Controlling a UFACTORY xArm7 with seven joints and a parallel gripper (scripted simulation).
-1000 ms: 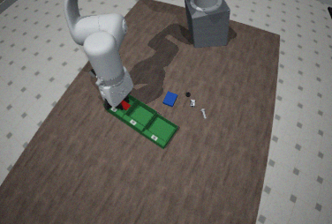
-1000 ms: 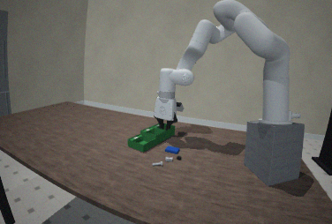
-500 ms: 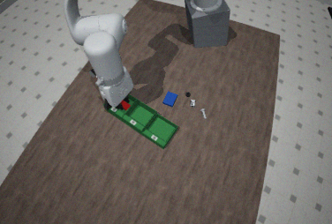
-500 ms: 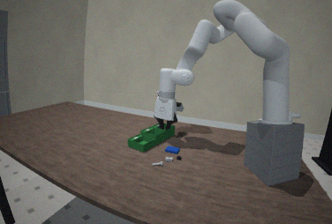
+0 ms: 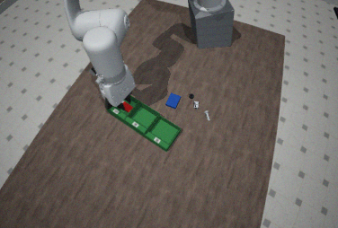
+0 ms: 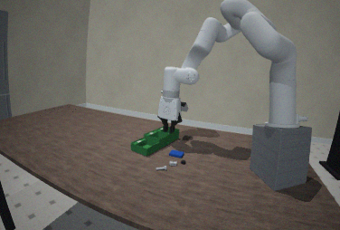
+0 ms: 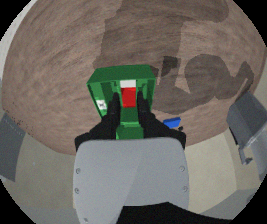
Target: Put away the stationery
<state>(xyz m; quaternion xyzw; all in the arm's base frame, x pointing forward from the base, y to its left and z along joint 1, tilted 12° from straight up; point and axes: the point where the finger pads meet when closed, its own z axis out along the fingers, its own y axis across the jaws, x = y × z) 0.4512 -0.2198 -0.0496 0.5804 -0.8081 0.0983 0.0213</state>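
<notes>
Now: hand 1 cm to the left of the red block and 4 cm above it. Round my hand: blue block 7 cm behind, 16 cm to the left, 5 cm below; then green three-compartment bin 3 cm ahead, 8 cm to the left, 3 cm below; then black round thing 11 cm behind, 22 cm to the left, 5 cm below.
</notes>
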